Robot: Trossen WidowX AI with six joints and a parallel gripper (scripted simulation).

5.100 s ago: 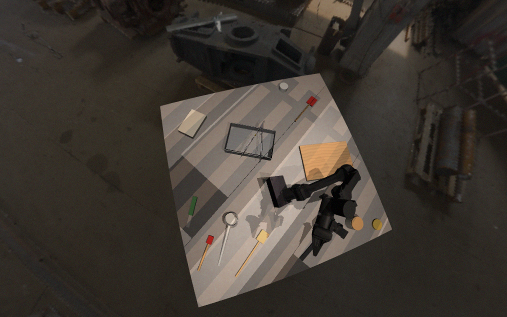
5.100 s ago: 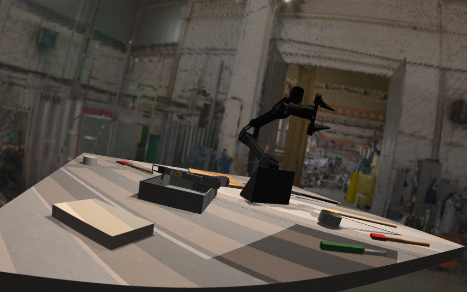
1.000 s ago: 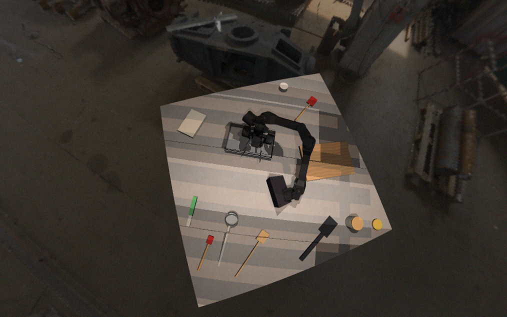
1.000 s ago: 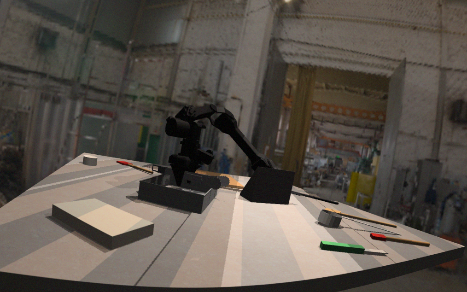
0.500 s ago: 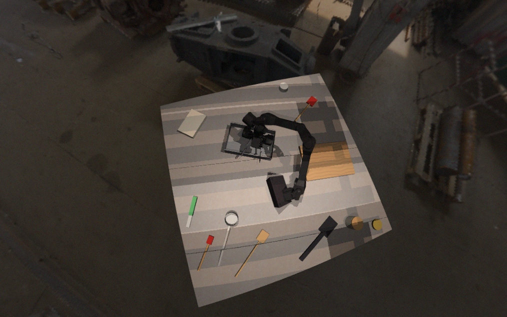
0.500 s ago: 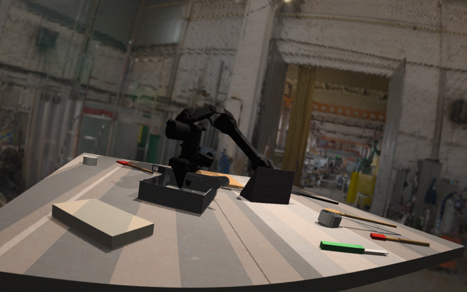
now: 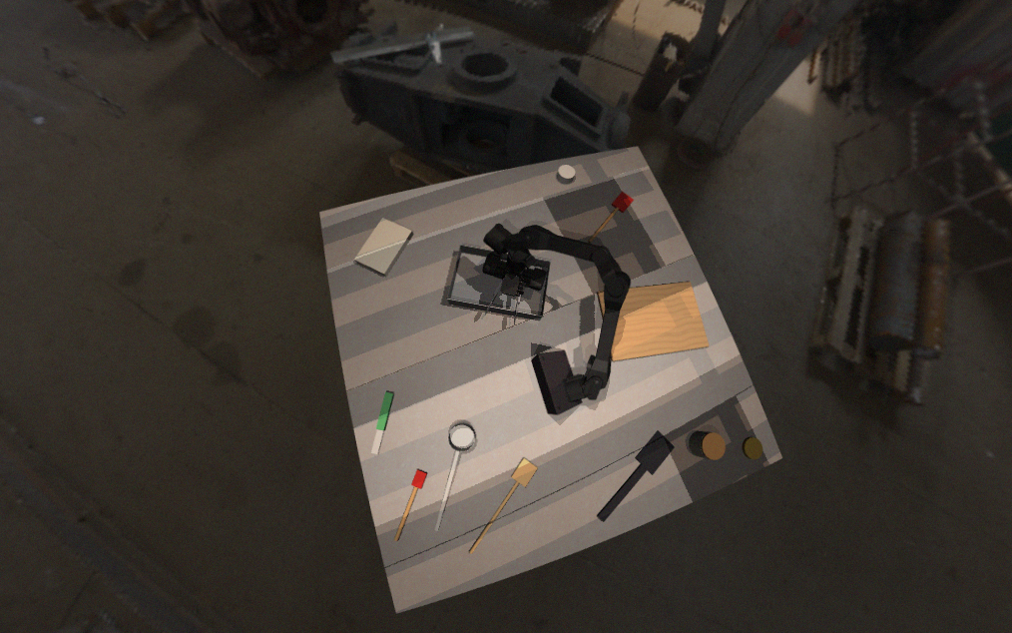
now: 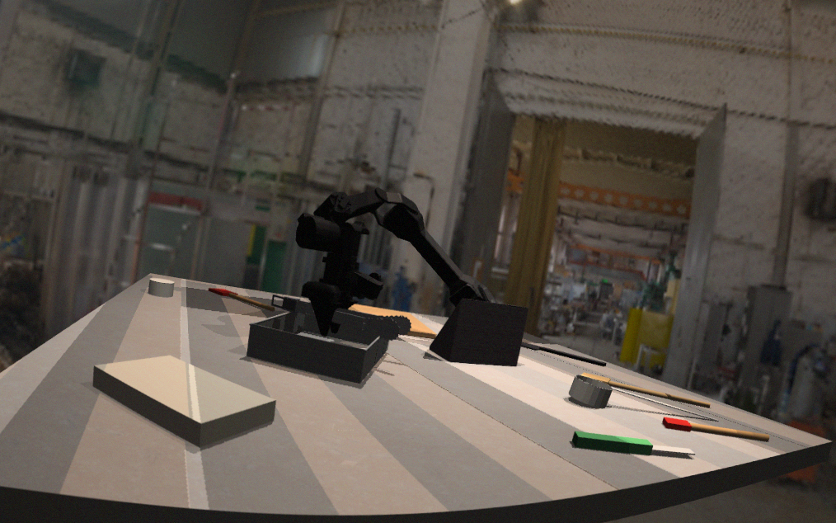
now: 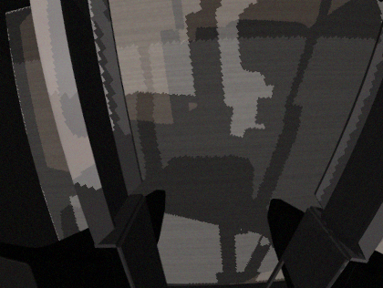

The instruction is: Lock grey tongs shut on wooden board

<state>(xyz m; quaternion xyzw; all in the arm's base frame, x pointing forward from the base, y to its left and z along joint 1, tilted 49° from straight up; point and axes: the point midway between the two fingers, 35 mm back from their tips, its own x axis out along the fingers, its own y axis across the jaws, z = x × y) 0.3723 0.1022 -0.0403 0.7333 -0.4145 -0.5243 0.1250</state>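
Now: the roasting tin 40 mm to the left of my gripper tip and 10 mm ahead of it. Also, from my gripper tip: wooden board 460 mm to the right, 200 mm behind, 20 mm below; red spatula 440 mm to the right, 220 mm ahead, 20 mm below; beige block 400 mm to the left, 210 mm ahead, 20 mm below.
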